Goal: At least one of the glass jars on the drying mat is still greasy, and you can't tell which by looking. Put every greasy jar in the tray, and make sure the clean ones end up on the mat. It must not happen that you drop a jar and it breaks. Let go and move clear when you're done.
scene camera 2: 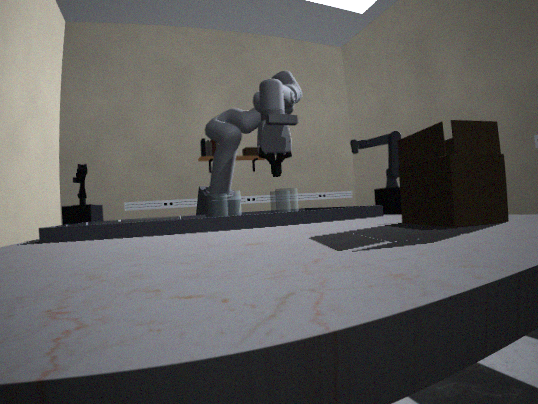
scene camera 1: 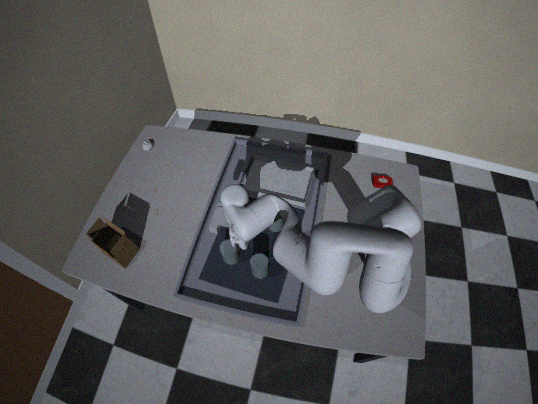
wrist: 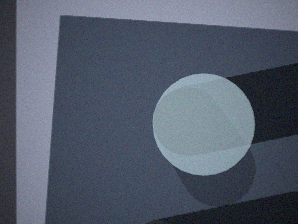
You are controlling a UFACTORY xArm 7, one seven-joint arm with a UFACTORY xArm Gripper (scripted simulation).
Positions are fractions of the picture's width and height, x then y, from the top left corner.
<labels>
cardboard box: scene camera 2 0.87, 0.46; scene camera 1 0.23, 0.62; not seen in the wrist view (out of frame)
</labels>
